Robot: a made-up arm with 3 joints.
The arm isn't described. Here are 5 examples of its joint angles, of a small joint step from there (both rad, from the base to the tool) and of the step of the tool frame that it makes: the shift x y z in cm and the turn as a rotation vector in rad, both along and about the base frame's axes.
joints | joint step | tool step
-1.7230 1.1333 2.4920 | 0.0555 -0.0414 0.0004 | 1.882 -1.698 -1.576 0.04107 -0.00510 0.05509
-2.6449 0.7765 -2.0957 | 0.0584 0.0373 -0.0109 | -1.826 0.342 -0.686 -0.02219 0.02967 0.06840
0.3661 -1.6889 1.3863 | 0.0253 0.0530 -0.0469 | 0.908 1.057 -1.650 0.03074 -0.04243 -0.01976
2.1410 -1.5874 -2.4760 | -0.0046 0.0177 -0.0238 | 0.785 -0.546 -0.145 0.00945 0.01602 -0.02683
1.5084 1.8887 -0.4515 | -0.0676 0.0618 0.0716 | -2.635 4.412 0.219 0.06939 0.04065 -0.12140
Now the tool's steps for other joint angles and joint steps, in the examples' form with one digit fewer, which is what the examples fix.
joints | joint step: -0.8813 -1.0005 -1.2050 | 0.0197 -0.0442 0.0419
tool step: 2.09 0.77 -1.17 0.0109 0.0526 0.0451
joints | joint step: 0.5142 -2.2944 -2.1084 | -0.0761 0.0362 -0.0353
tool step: -1.47 -3.09 0.87 0.0055 -0.0360 -0.1094
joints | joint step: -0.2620 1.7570 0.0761 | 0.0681 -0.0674 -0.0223
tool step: -3.14 0.16 -0.09 0.0046 0.0692 0.0874
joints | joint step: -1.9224 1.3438 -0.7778 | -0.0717 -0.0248 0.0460
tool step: 2.45 -3.48 0.74 0.0187 -0.0141 -0.1173
